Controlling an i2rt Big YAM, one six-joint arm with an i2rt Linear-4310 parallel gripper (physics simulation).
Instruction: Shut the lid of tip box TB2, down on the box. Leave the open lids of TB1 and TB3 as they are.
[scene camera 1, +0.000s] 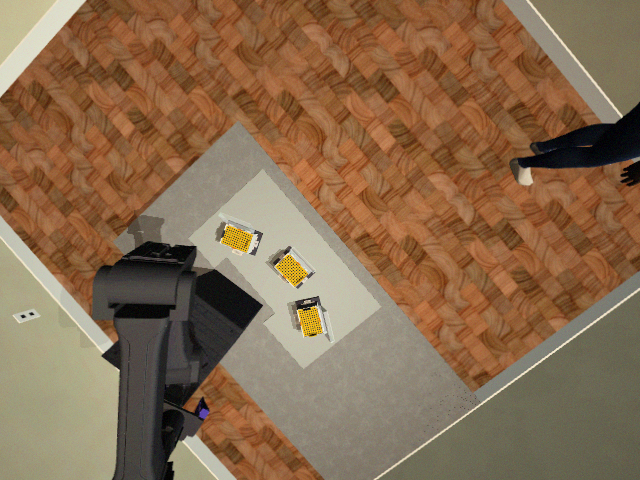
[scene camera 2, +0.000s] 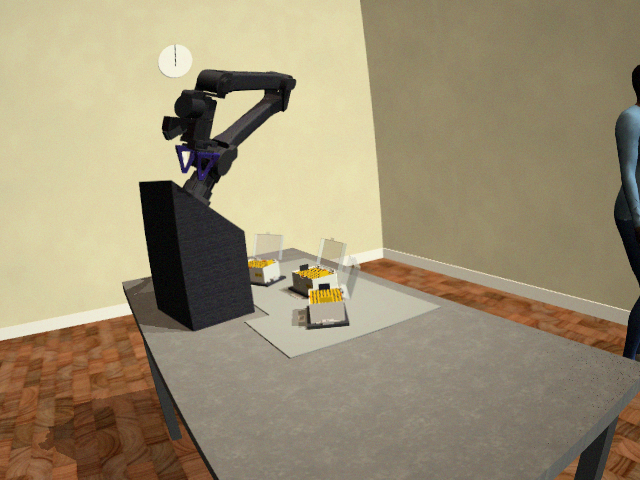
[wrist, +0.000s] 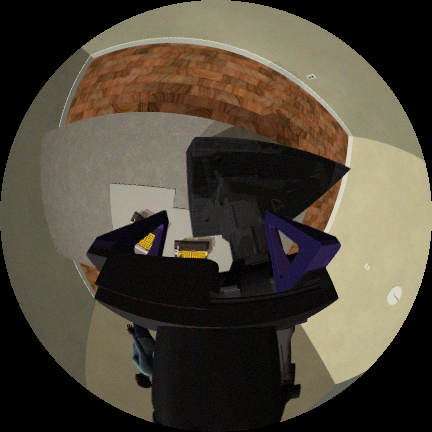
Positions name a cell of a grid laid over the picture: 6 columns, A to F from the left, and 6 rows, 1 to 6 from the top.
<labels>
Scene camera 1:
gripper: B5
pale mat: C3
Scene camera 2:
gripper: B3
pale mat: D4
tip box TB1: D4
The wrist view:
gripper: C3
pale mat: B3
</labels>
